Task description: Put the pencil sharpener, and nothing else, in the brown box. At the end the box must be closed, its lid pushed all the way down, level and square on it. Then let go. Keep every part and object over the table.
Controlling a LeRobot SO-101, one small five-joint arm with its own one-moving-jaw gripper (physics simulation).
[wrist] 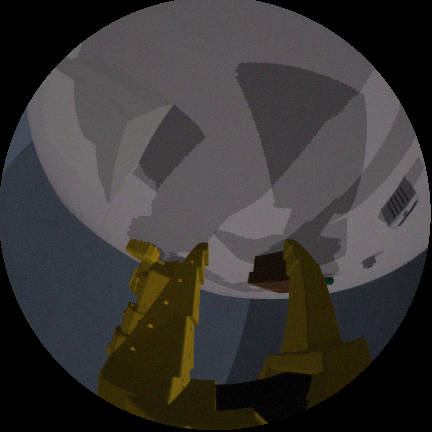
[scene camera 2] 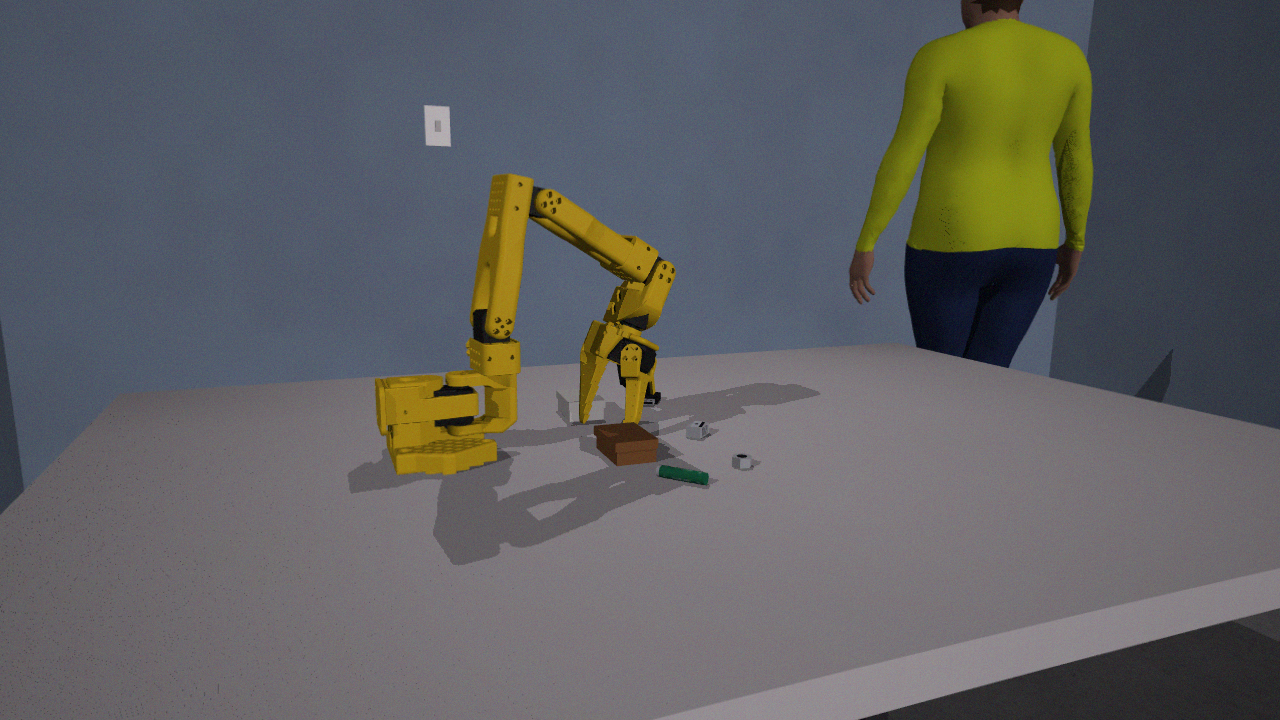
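Where they show: hand at its tool point: [wrist: 208, 250] [scene camera 2: 585, 419]; arm's base at its link origin: [wrist: 166, 256] [scene camera 2: 461, 453].
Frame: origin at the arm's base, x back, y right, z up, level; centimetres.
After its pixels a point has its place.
The brown box [scene camera 2: 626, 447] {x -12.7, y 8.7, z 1.7 cm} [wrist: 270, 269] {x -13.6, y 2.7, z 1.3 cm} stands on the table, with its brown lid on top and a seam below it; the lid looks level. In the wrist view the right jaw hides part of the box. A small light grey block with a black slot and ribbed side [scene camera 2: 697, 430] {x -22.3, y 3.3, z 0.8 cm} [wrist: 398, 206] looks like the pencil sharpener; it lies on the table behind and right of the box in the scene view. My gripper [scene camera 2: 608, 420] {x -12.5, y -1.7, z 1.6 cm} [wrist: 246, 243] {x -12.5, y -1.7, z 1.6 cm} is open, with a V-shaped gap and nothing held. It points down, its tips behind the box in the scene view.
A green cylinder [scene camera 2: 682, 475] {x -15.4, y 14.5, z 0.6 cm} [wrist: 329, 281] {x -16.8, y 14.7, z 0.8 cm} lies in front of the box. A hex nut [scene camera 2: 742, 462] {x -21.9, y 12.9, z 0.5 cm} [wrist: 369, 262] {x -22.1, y 11.3, z 0.6 cm} lies to the right. A pale, angular object [scene camera 2: 571, 410] [wrist: 136, 142] stands behind my jaws. A small black-and-white object [scene camera 2: 649, 402] {x -23.0, y -10.3, z 0.4 cm} lies farther back.
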